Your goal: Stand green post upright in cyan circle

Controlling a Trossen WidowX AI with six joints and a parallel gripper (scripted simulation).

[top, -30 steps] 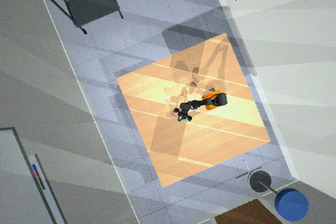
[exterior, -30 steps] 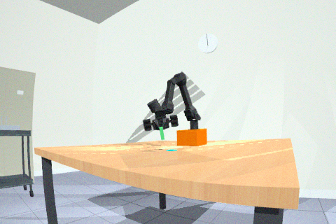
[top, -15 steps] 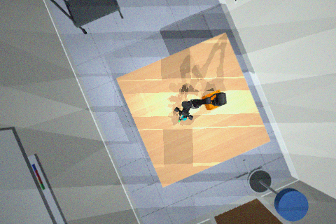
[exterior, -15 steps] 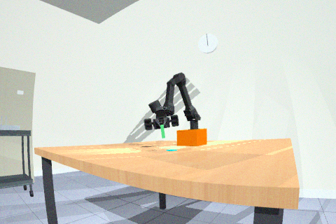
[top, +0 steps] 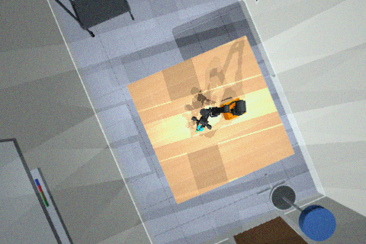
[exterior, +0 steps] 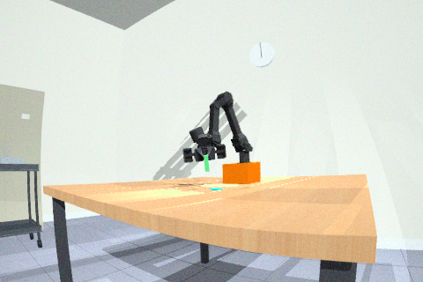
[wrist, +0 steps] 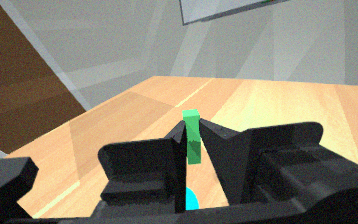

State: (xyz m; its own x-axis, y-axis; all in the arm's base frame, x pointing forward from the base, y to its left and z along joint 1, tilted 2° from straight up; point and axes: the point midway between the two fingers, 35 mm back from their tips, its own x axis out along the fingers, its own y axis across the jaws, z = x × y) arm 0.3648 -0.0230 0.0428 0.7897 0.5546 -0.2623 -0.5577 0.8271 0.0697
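Now: the cyan circle 60 mm behind my gripper tip, 10 mm to the left of it and 130 mm below it. From my gripper tip the other things lie so: green post (20 mm below).
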